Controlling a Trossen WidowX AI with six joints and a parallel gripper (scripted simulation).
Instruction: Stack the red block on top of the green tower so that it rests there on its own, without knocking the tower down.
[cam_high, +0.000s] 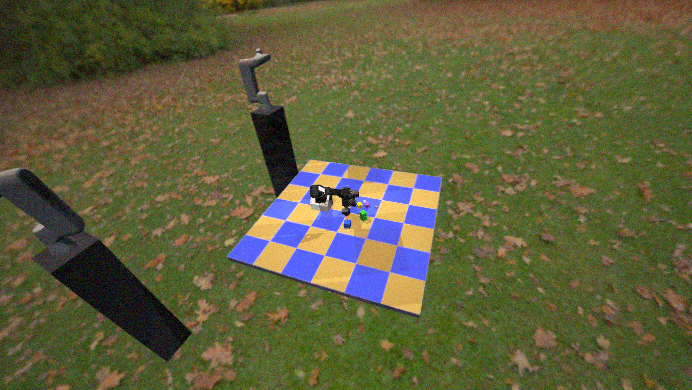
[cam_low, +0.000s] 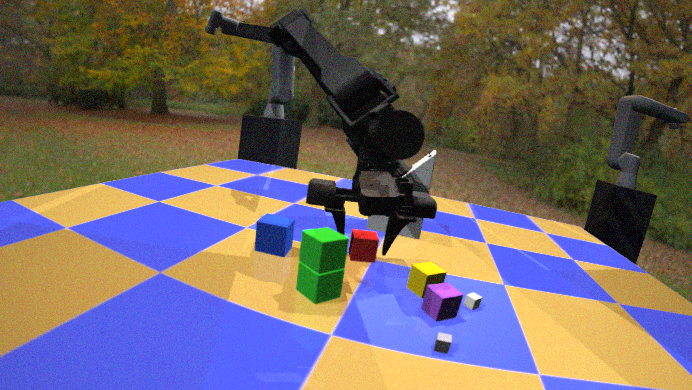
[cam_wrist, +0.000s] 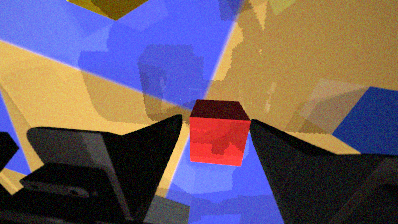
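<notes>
The red block is 1 cm above my gripper tip. Round my gripper tip: purple block (13 cm to the left, 11 cm ahead, 1 cm above); then blue block (12 cm to the right, 6 cm ahead, 2 cm above); then yellow block (11 cm to the left, 6 cm ahead, 1 cm above).
</notes>
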